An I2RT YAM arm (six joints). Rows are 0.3 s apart.
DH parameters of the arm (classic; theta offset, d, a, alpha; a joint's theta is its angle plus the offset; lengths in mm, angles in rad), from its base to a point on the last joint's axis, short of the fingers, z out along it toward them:
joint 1: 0 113.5 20 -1.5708
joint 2: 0 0 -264 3.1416
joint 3: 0.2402 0 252.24 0
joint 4: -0.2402 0 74 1.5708
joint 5: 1.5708 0 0 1.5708
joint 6: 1.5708 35.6 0 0
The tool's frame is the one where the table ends.
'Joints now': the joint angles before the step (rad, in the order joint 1, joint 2, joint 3, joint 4, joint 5, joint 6). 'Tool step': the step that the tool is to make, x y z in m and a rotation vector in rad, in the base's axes. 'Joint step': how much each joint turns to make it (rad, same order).
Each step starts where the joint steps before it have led.
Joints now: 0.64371 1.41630 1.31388 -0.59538 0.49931 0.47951
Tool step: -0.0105 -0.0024 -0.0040 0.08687 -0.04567 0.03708
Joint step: 0.00963 -0.06425 -0.09269 0.10898 -0.04717 0.01820
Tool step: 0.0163 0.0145 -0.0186 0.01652 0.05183 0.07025
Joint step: -0.00374 0.08164 0.00493 0.04882 -0.08603 -0.00837
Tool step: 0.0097 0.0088 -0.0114 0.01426 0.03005 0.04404
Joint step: -0.00206 0.05085 0.00593 0.03117 -0.05456 -0.00479
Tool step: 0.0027 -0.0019 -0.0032 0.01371 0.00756 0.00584
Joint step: -0.01173 0.00344 -0.00952 0.01464 -0.02338 0.00160
